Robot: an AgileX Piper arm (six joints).
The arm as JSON. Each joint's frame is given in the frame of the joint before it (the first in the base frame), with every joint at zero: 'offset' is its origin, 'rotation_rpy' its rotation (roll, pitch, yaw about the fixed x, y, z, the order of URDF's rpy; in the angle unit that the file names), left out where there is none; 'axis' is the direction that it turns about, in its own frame. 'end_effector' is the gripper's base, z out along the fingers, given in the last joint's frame.
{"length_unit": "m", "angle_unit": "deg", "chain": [
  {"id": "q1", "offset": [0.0, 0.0, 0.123], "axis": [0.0, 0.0, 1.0]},
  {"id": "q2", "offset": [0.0, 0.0, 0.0], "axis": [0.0, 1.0, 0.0]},
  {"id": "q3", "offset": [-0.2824, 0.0, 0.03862], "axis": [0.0, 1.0, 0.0]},
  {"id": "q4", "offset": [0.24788, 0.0, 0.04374], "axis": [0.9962, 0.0, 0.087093]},
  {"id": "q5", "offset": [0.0, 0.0, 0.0], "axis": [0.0, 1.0, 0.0]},
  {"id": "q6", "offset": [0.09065, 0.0, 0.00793], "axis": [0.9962, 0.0, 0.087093]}
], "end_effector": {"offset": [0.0, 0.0, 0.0], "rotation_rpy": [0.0, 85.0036, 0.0]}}
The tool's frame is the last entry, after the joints.
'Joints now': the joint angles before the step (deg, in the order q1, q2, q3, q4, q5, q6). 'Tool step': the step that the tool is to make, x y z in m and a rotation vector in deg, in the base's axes. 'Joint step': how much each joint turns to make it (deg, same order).
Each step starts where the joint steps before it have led.
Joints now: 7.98 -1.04 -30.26 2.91 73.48 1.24
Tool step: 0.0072 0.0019 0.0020 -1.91 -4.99 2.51
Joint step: 0.02 0.01 1.16 0.71 -5.64 -4.09
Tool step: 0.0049 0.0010 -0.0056 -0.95 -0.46 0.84
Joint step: -0.03 -0.01 1.74 0.26 -1.96 -1.54
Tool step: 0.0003 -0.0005 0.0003 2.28 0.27 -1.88
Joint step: -0.02 0.01 0.00 -0.37 -0.23 3.07
